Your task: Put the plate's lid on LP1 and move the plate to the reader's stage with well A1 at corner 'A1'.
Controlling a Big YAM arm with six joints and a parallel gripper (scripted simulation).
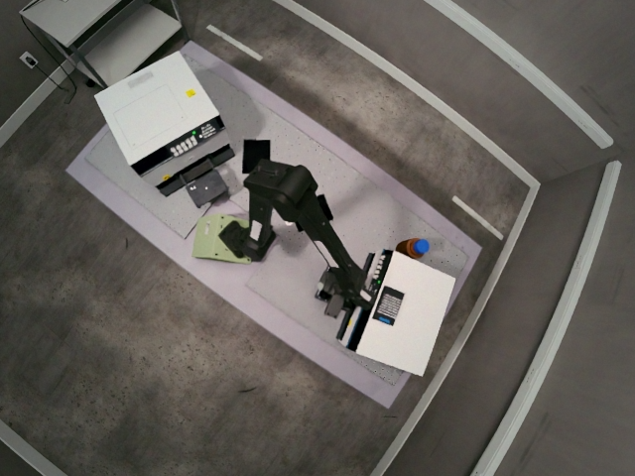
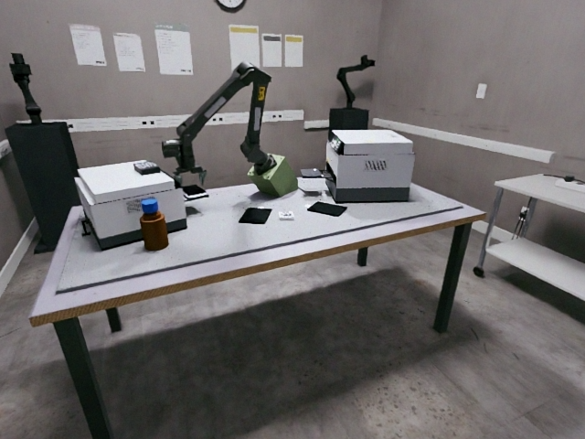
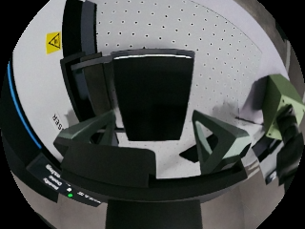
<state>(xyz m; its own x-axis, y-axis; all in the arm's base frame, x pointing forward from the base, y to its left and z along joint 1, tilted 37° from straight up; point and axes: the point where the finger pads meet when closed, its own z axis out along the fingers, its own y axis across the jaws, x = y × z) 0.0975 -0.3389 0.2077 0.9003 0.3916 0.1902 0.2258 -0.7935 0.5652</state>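
The white well plate lies 3 cm below my hand. The rest, counted from my hand: black pad: 25 cm to the left, 20 cm ahead, 11 cm below; white label: 53 cm to the left, 17 cm ahead, 12 cm below; brown capped bottle: 33 cm ahead, 18 cm to the right, 1 cm below.
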